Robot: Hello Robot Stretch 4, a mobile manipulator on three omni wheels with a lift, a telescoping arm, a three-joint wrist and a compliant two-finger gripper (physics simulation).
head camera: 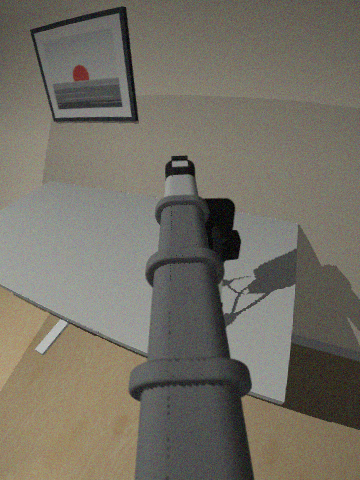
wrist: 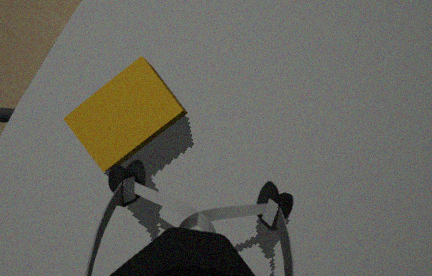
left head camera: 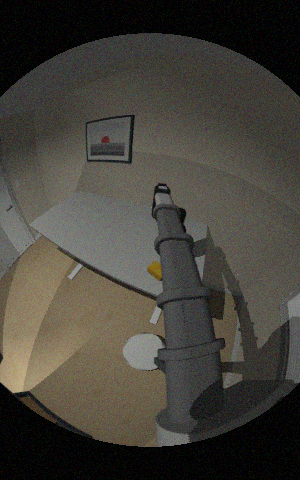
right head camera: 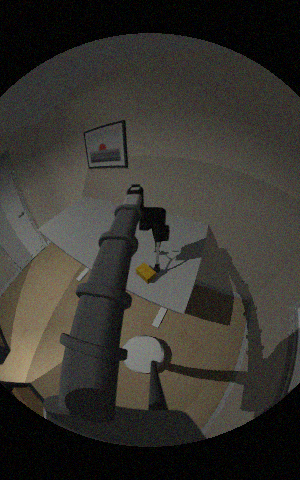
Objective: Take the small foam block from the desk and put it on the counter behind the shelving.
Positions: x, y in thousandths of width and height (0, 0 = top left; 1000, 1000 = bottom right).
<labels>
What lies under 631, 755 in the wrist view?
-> My gripper.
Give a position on a framed picture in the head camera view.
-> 238, 130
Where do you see a grey desk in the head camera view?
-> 226, 526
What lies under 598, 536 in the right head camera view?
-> A grey desk.
</labels>
